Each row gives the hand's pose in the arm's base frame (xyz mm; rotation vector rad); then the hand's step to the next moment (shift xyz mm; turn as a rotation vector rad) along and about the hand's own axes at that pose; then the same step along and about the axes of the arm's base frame.
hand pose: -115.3 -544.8 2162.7 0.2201 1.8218 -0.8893
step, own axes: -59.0 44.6 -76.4 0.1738 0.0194 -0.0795
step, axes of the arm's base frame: -6.4 96.8 43.5 -0.1232 0.0230 -0.1456
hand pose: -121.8 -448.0 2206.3 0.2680 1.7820 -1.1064
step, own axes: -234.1 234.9 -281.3 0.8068 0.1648 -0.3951
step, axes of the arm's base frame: 84.1 417.2 89.4 -0.5424 0.1690 -0.7151
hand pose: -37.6 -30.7 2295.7 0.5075 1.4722 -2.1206
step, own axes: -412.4 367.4 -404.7 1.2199 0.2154 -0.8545
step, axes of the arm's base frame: 557.2 353.9 -182.0 -0.8358 0.5066 -1.1443
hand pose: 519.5 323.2 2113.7 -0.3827 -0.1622 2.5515
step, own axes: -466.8 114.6 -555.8 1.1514 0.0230 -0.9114
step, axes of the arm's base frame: 488.3 -327.7 -440.7 -0.6662 0.6338 -1.1452
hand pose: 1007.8 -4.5 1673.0 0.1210 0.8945 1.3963
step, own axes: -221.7 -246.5 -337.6 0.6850 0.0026 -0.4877
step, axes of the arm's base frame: 11.3 -392.2 -264.4 -0.3548 0.3975 -0.6506
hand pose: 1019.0 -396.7 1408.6 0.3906 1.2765 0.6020
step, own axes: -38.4 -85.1 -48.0 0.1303 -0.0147 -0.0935
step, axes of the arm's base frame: -35.7 -93.2 -32.7 -0.0651 0.0636 -0.1328
